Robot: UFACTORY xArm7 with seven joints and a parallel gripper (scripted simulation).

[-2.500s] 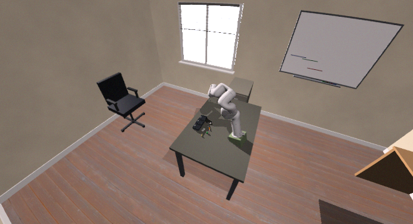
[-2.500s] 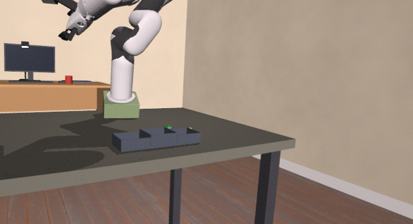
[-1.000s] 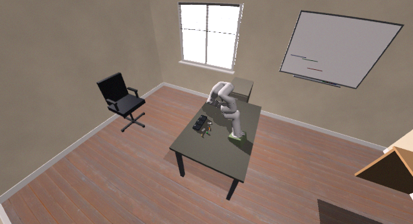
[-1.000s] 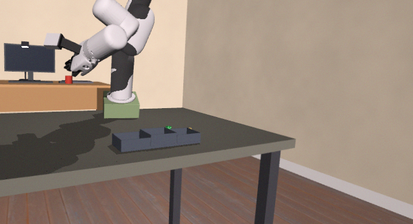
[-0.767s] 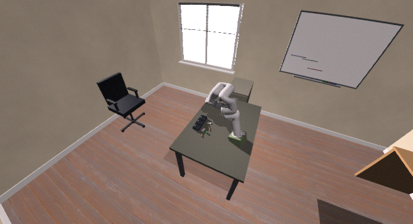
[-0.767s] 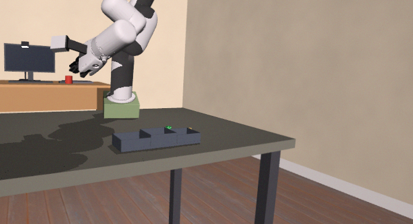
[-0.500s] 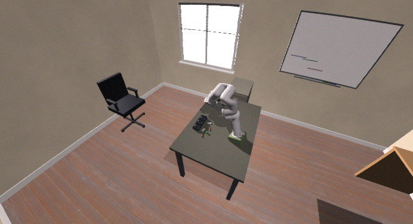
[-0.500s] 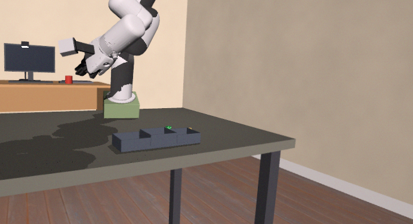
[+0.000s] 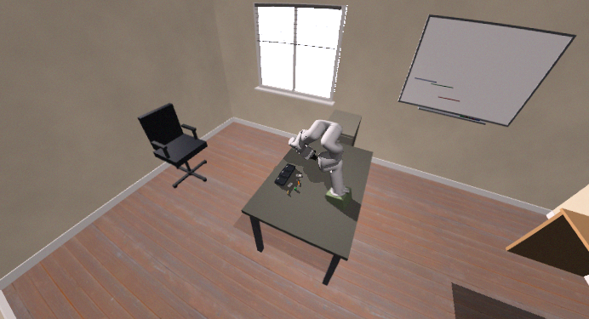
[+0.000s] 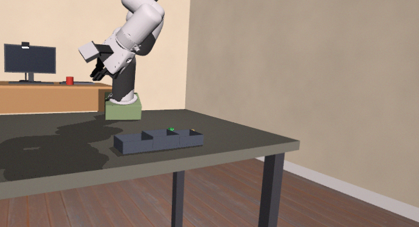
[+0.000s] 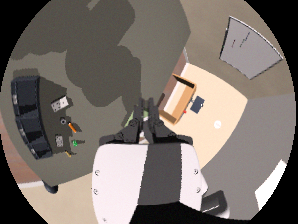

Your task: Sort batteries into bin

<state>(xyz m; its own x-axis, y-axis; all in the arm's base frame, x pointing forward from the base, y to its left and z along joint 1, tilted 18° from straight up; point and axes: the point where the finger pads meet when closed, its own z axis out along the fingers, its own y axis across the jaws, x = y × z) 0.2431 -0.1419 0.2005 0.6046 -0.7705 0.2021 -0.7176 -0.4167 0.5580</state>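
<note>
Right now my hand is 200 mm short of the three joined dark bins, 150 mm to the right of it and 180 mm above it. From my hand the other things lie so: dark ring: 90 mm ahead, 140 mm to the left, 190 mm below; green piece: 40 mm ahead, 250 mm to the left, 190 mm below; orange battery: 50 mm ahead, 170 mm to the left, 190 mm below.
</note>
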